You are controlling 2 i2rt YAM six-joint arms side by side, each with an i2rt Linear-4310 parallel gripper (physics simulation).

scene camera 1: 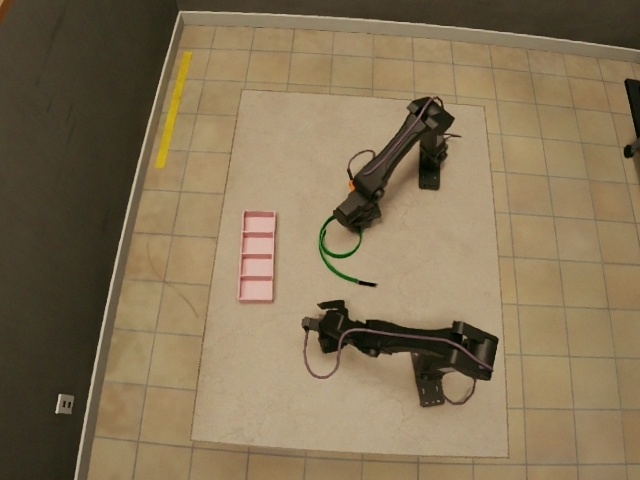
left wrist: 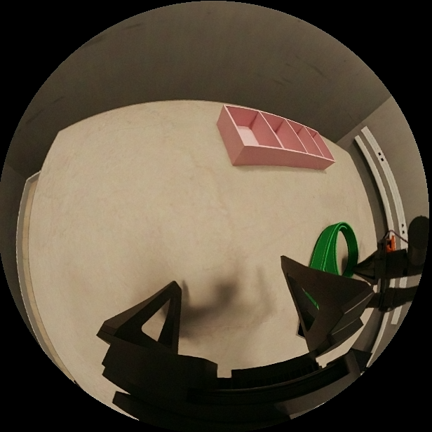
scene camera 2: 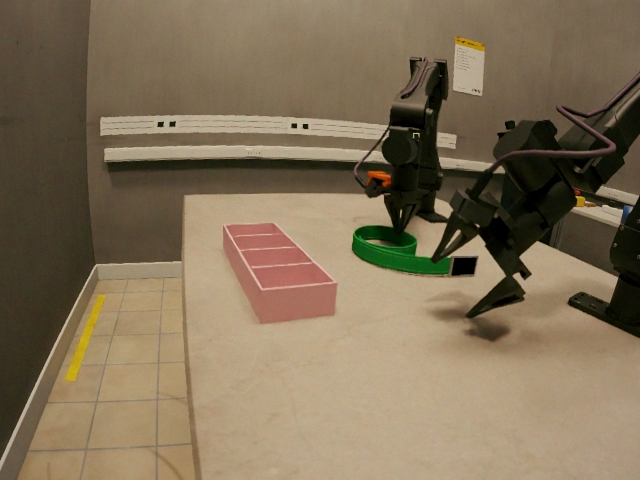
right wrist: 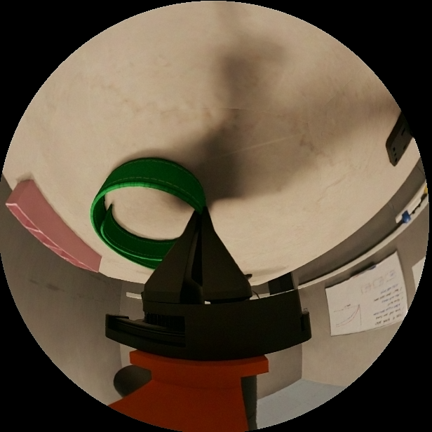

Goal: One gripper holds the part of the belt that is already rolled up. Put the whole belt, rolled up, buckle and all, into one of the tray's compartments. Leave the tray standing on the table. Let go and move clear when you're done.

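A green belt (scene camera 1: pixel 338 255) (scene camera 2: pixel 382 260) (left wrist: pixel 325 245) (right wrist: pixel 150 172) stands on edge on the table, in a wide open loop with a loose tail. Its black buckle (scene camera 1: pixel 367 283) (scene camera 2: pixel 463 266) ends the tail. My right gripper (scene camera 2: pixel 399 232) (right wrist: pixel 202 210) is shut on the belt's loop; its tips are hidden under the arm in scene camera 1. My left gripper (scene camera 2: pixel 450 288) (left wrist: pixel 226 276) is open and empty, low over the table, beside the tail and apart from it. A pink tray (scene camera 1: pixel 257 277) (scene camera 2: pixel 297 303) (left wrist: pixel 280 159) (right wrist: pixel 55 220) with several empty compartments stands upright.
In scene camera 1 the tray is left of the belt, near the left edge of the table (scene camera 1: pixel 258 387) (scene camera 2: pixel 361 403). The left arm reaches in from the lower right, the right arm from the upper right. A purple cable hangs at each arm's wrist. Walls stand beyond the table.
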